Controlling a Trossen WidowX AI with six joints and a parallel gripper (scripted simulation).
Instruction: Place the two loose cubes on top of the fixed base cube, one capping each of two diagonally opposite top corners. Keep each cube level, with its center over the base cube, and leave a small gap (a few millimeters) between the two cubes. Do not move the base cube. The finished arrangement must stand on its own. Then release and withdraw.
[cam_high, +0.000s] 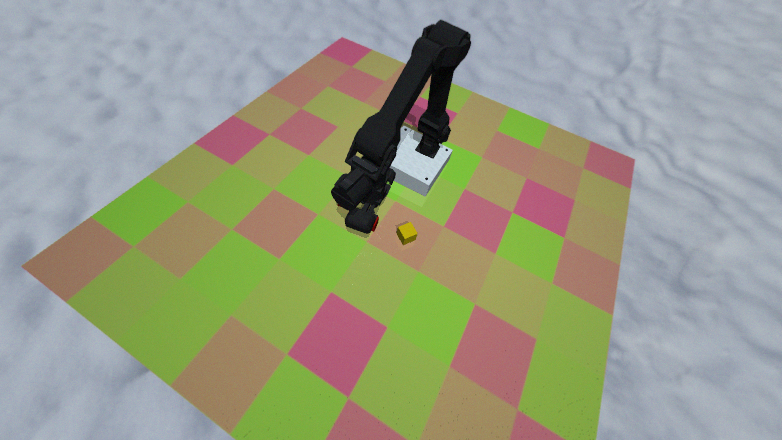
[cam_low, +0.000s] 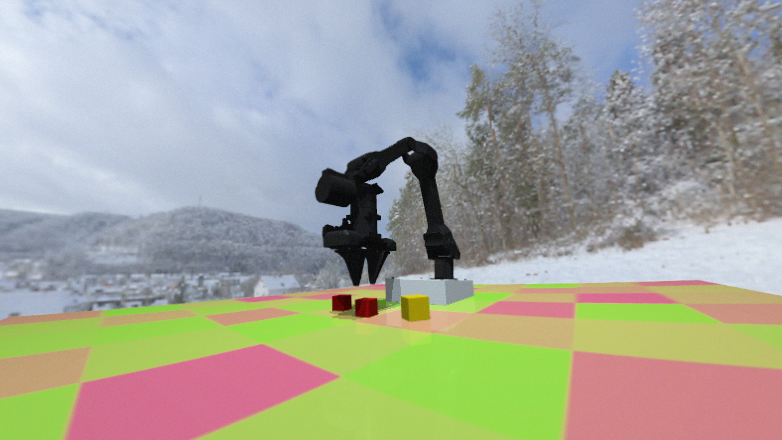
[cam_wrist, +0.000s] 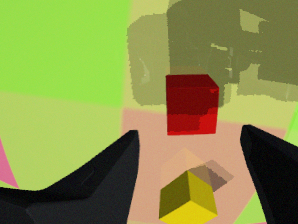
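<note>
Now: the dark red cube 40 mm below my gripper tip. Also, from my gripper tip: yellow base cube (100 mm to the left, 40 mm below, 20 mm behind).
</note>
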